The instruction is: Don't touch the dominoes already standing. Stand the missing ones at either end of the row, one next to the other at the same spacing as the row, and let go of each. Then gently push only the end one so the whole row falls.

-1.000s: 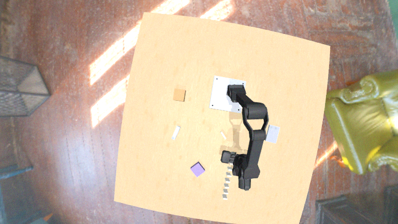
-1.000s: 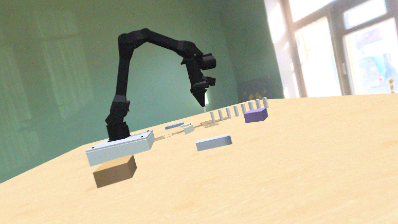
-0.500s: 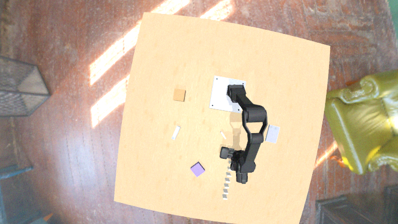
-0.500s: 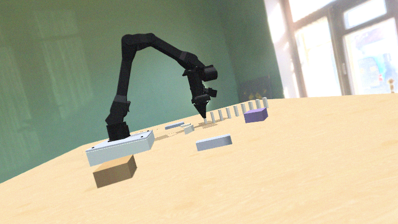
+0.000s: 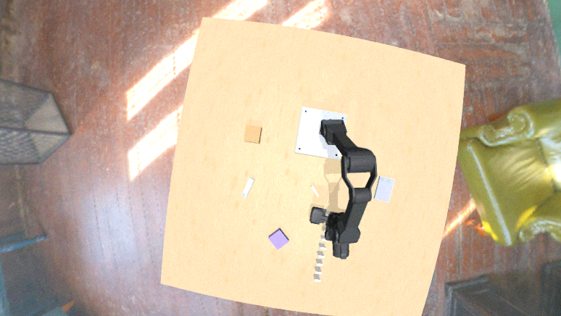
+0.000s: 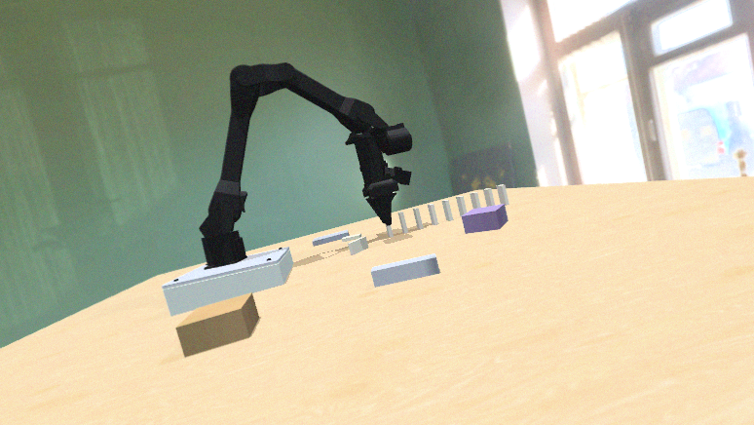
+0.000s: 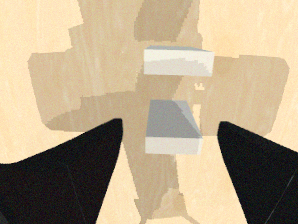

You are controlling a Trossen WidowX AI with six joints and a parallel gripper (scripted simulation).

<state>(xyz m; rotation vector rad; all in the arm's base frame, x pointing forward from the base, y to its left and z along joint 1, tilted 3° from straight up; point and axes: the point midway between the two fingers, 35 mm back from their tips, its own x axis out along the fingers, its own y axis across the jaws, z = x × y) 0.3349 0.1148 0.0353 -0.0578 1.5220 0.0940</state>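
Now: gripper tip 170 mm past the flat grey plate, 210 mm to the right of it and 20 mm above it. From my gripper tip the other things lie so: tan block 230 mm behind, 410 mm to the right, 10 mm below; grey bar 370 mm to the right, 20 mm below; purple block 170 mm ahead, 170 mm to the right, 10 mm below.
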